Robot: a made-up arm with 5 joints.
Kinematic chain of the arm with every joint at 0, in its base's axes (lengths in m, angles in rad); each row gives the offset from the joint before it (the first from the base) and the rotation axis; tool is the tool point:
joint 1: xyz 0 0 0.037 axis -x
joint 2: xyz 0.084 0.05 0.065 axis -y
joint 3: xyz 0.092 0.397 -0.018 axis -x
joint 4: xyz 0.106 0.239 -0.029 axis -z
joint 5: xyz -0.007 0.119 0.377 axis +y
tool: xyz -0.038 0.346 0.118
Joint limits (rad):
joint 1: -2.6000..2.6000
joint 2: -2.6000..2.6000
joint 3: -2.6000..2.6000
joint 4: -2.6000..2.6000
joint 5: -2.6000..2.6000
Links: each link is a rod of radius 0.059 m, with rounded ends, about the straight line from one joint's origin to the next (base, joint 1, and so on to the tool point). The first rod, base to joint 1, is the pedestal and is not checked.
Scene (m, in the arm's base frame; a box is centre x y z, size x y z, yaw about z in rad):
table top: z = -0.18
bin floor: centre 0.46 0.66 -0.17 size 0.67 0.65 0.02 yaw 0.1
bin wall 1: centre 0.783 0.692 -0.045 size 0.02 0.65 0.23 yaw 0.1
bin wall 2: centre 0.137 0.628 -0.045 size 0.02 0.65 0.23 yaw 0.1
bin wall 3: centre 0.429 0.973 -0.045 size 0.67 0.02 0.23 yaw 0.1
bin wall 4: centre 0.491 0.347 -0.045 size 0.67 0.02 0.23 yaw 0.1
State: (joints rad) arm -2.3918 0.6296 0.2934 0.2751 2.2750
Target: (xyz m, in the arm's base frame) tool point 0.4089 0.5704 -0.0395
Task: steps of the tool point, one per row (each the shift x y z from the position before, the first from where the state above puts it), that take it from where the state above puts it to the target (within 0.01 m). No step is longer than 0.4 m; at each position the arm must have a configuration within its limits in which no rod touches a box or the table.
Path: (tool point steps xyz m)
1: 0.1028 0.2317 0.2833
2: 0.0799 0.3212 0.1800
3: 0.0492 0.3622 0.0508
4: 0.0149 0.3472 -0.0822
5: -0.0190 0.2795 -0.1960
6: -0.0484 0.1720 -0.2704
7: -0.0704 0.0451 -0.2934
8: -0.0830 -0.0775 -0.2623

